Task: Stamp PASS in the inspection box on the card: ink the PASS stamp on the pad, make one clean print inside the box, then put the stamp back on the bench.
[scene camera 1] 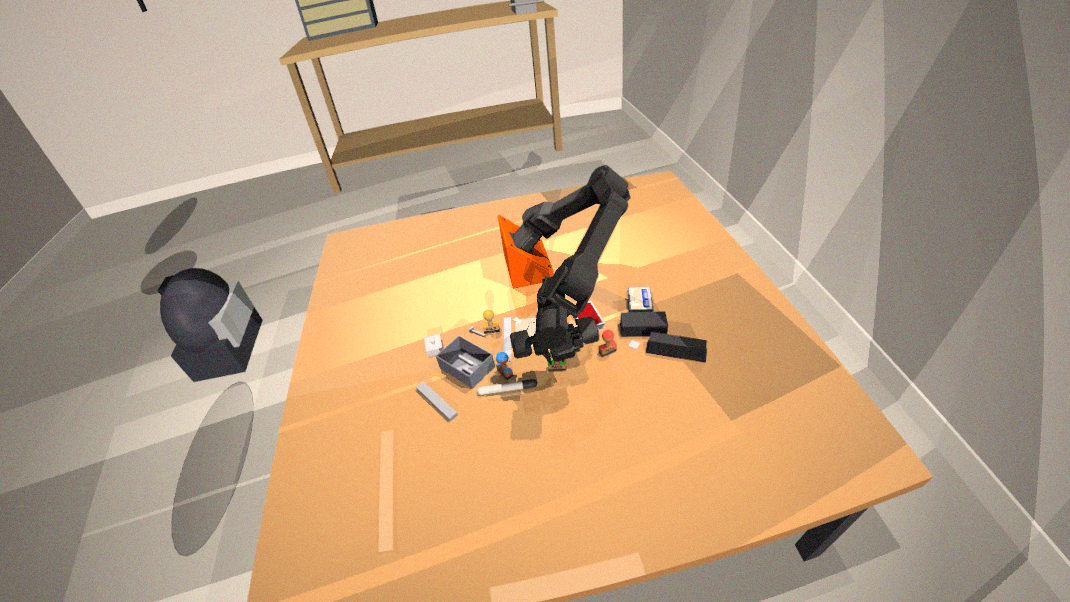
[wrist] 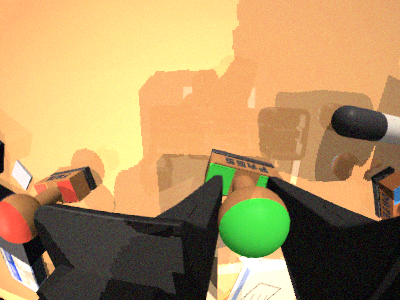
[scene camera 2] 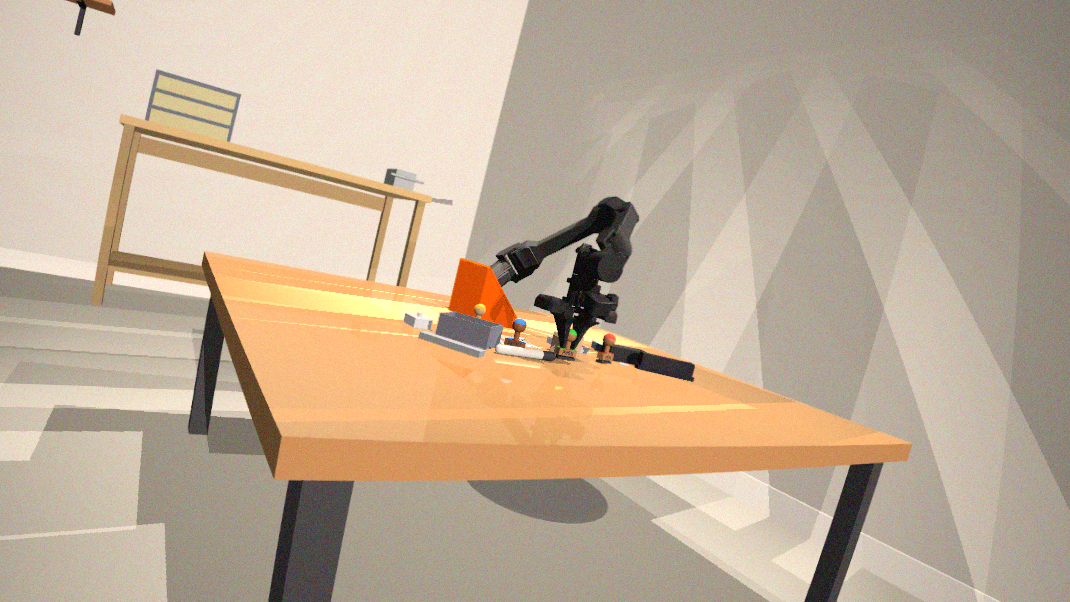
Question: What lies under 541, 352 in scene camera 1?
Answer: The gripper.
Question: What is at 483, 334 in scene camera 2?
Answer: A grey tray.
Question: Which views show the gripper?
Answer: Scene camera 1, the wrist view and scene camera 2: all of them.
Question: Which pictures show the grey tray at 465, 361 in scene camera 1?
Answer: Scene camera 1 and scene camera 2 only.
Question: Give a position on a green-knobbed stamp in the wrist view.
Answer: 253, 221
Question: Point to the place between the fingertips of the gripper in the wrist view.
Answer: At 244, 184
